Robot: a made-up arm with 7 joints. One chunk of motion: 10 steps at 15 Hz.
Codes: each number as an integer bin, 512 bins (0 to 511) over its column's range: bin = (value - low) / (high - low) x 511, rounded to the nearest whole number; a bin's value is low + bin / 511 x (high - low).
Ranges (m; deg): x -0.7..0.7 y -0.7..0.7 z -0.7..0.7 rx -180..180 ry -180..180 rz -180..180
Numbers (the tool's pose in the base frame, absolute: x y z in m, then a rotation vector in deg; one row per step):
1: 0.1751 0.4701 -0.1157 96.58 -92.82 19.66
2: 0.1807 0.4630 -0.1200 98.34 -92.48 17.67
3: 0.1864 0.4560 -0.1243 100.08 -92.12 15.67
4: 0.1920 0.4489 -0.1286 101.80 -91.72 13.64
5: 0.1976 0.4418 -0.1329 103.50 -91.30 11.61
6: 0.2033 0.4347 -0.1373 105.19 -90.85 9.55
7: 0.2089 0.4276 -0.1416 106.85 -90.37 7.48
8: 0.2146 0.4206 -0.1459 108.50 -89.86 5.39
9: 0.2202 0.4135 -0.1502 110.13 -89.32 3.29
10: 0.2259 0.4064 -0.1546 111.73 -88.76 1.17
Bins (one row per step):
1: 319 427 213 393 124 283
2: 321 424 212 395 124 281
3: 324 422 210 398 125 278
4: 326 419 209 400 125 275
5: 328 417 207 402 126 272
6: 330 414 205 405 127 269
7: 332 412 204 407 127 266
8: 334 409 202 410 128 263
9: 336 406 201 412 129 260
10: 338 404 199 414 130 257

